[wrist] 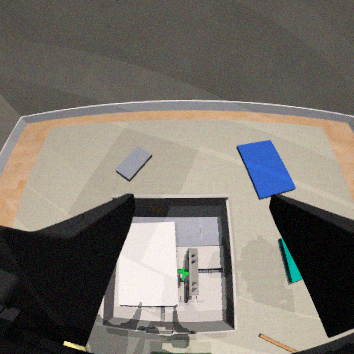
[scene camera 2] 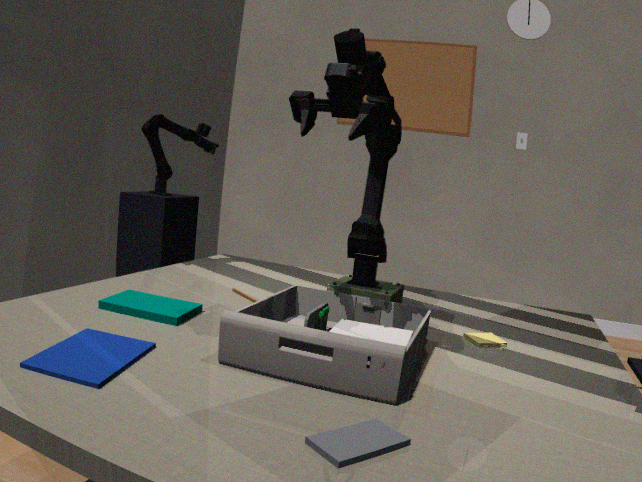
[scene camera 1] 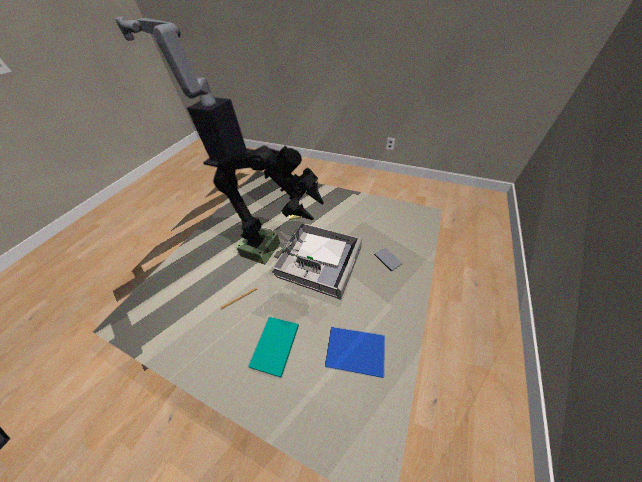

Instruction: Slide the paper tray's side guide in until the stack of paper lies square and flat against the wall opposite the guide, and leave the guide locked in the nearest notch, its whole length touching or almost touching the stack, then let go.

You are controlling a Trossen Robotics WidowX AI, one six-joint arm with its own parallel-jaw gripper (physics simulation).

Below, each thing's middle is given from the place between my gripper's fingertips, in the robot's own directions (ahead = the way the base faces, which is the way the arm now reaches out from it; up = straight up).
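My gripper is 37 cm above the white paper stack (scene camera 2: 397, 336), 6 cm past it and 10 cm to the right of it. Counting from my hand, I find the small grey card (scene camera 2: 345, 446) well below, well ahead and a good way to the left. The blue pad (scene camera 2: 92, 358) is a long way below my hand, far ahead of it and far to the right of it, while the teal pad (scene camera 2: 156, 308) is 39 cm below my hand, 4 cm behind it and 38 cm to the right of it.
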